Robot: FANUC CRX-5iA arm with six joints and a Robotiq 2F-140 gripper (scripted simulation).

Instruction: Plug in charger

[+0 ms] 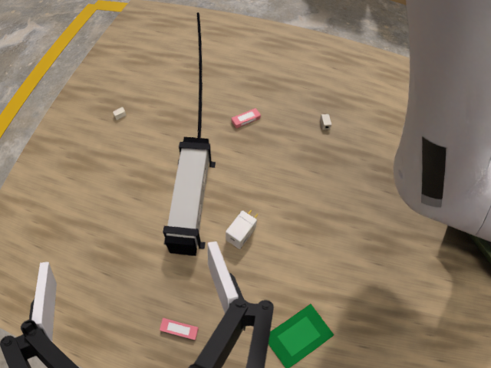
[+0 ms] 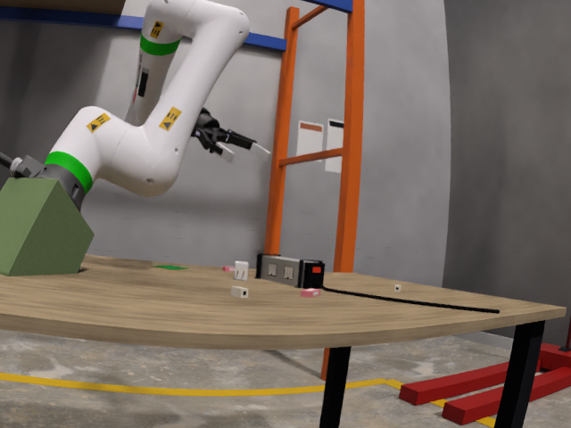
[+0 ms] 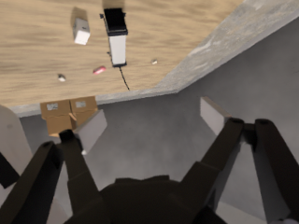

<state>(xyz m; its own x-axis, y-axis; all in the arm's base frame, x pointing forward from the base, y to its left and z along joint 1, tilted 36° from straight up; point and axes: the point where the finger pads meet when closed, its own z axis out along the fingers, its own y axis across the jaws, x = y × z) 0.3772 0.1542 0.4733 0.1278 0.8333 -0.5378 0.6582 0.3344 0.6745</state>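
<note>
Right now my hand is 29 cm above the white charger, 19 cm to the left of it and 3 cm past it. Round my hand: red switch 29 cm to the right, 26 cm below, 12 cm ahead.
</note>
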